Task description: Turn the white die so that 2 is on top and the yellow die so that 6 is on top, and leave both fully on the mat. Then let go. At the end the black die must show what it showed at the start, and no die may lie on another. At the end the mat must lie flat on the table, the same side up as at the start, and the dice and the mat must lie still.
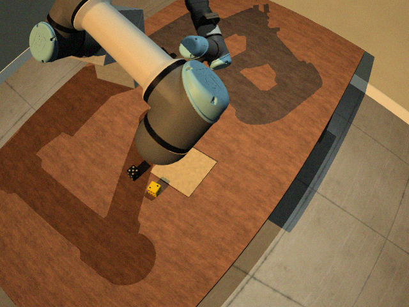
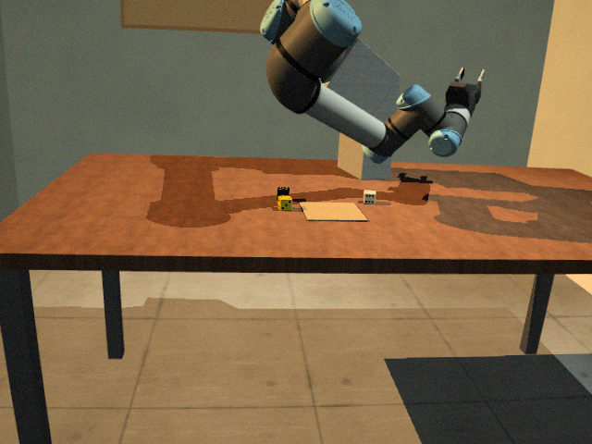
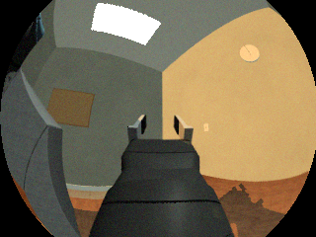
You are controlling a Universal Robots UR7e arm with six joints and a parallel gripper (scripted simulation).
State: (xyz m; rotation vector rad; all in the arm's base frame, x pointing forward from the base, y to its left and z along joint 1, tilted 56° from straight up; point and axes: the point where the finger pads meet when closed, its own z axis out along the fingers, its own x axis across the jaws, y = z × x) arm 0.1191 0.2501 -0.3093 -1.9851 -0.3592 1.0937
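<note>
My gripper is now 570 mm to the left of the yellow die, 310 mm above it and 250 mm short of it. Round my hand: white die (340 mm to the right, 310 mm below, 190 mm ahead); then tan mat (450 mm to the right, 330 mm below, 270 mm ahead); then black die (560 mm to the right, 310 mm below, 170 mm ahead).
</note>
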